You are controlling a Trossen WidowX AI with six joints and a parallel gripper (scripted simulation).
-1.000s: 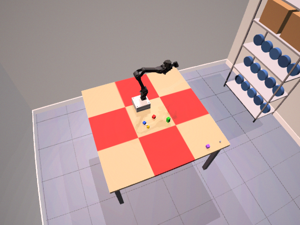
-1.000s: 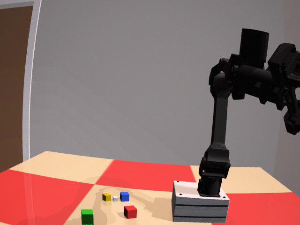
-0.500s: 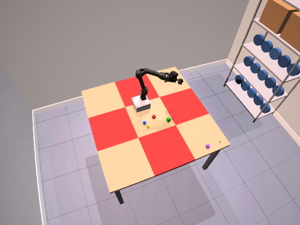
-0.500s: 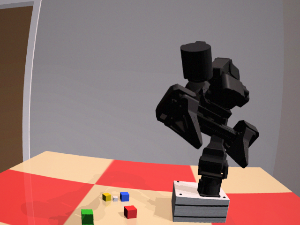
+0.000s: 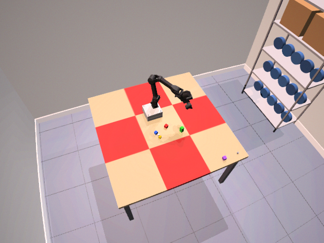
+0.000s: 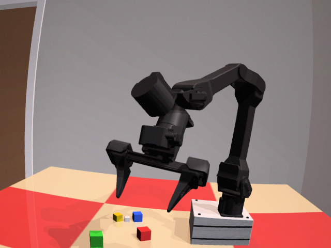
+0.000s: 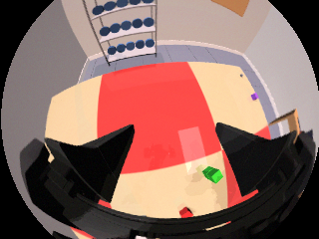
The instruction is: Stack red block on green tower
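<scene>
Now: the red block 1 cm ahead of my gripper tip, 27 cm to the right of it and 19 cm below it. Round my gripper tip: blue block: 5 cm ahead, 39 cm to the right, 19 cm below; then yellow block: 11 cm ahead, 38 cm to the right, 19 cm below; then small white block: 8 cm ahead, 38 cm to the right, 20 cm below.
</scene>
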